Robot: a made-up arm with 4 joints.
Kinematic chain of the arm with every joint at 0, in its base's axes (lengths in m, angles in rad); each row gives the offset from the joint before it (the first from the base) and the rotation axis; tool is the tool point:
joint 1: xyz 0 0 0.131 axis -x
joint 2: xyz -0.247 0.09 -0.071 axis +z
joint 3: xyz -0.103 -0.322 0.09 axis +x
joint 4: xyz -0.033 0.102 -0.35 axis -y
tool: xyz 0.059 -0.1 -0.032
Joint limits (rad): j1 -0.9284..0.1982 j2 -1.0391..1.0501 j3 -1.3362..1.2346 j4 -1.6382..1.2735
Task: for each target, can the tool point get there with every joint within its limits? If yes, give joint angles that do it. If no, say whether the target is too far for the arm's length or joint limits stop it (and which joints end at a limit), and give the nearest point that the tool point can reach.
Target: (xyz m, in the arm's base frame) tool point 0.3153 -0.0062 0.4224
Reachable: no: joint limits stop it (at a limit: joint 1, joint 2, joint 3) | nearest point 0.2579 -0.2960 0.1333 | short by 0.413 m
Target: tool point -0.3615 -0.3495 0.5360
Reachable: no: joint limits stop it (at a limit: joint 1, joint 3, joint 4) | nearest point -0.3827 -0.5179 0.1806 | short by 0.394 m
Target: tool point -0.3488 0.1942 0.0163
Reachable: yes | joints -0.7602 0.3916 0.9518 -0.5925
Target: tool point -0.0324 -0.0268 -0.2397
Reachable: yes | joints -0.5005 0.8325 -0.1048 0.7525
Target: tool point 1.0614 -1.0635 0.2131
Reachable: no: too far | nearest point 0.3084 -0.4085 0.1319 | short by 1.001 m
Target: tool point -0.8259 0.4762 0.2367
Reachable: no: joint limits stop it (at a limit: joint 1, joint 2, joint 4) | nearest point -0.6480 0.3408 -0.0571 | short by 0.369 m
